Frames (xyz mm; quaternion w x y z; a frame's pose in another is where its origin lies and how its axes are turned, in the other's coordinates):
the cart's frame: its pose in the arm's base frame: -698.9 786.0 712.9 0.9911 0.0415 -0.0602 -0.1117
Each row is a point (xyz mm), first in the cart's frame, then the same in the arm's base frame.
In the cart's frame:
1: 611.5 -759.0 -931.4
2: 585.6 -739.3 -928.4
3: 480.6 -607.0 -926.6
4: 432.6 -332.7 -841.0
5: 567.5 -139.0 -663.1
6: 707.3 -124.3 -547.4
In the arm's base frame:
1: -151.6 -25.8 -213.9
2: -172.8 -1.0 -211.9
3: -246.0 151.2 -209.0
4: -244.1 422.7 -103.3
5: -94.5 568.1 106.0
6: 29.1 542.8 237.3

